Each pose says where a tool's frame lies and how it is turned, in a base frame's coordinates. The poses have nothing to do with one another.
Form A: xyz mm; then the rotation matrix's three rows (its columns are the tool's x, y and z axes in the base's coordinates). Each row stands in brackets.
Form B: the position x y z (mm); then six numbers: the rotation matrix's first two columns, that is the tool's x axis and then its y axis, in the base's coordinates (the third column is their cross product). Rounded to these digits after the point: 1 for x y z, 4 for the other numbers.
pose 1, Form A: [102.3 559.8 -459.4], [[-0.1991 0.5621 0.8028], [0.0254 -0.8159 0.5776], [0.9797 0.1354 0.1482]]
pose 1, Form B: 102.3 559.8 -459.4 -0.1991 0.0254 0.9797 0.5621 -0.8159 0.1354
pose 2, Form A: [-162.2 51.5 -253.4], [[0.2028 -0.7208 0.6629], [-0.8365 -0.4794 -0.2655], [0.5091 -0.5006 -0.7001]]
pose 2, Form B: -162.2 51.5 -253.4 0.2028 -0.8365 0.5091 -0.7208 -0.4794 -0.5006
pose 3, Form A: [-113.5 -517.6 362.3], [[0.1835 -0.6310 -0.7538], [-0.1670 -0.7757 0.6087], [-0.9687 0.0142 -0.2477]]
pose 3, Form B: -113.5 -517.6 362.3 0.1835 -0.1670 -0.9687 -0.6310 -0.7757 0.0142
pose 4, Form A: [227.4 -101.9 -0.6], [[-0.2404 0.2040 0.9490], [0.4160 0.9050 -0.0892], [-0.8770 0.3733 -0.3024]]
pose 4, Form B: 227.4 -101.9 -0.6 -0.2404 0.4160 -0.8770 0.2040 0.9050 0.3733
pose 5, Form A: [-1.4 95.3 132.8], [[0.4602 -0.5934 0.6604], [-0.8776 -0.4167 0.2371], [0.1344 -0.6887 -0.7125]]
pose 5, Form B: -1.4 95.3 132.8 0.4602 -0.8776 0.1344 -0.5934 -0.4167 -0.6887
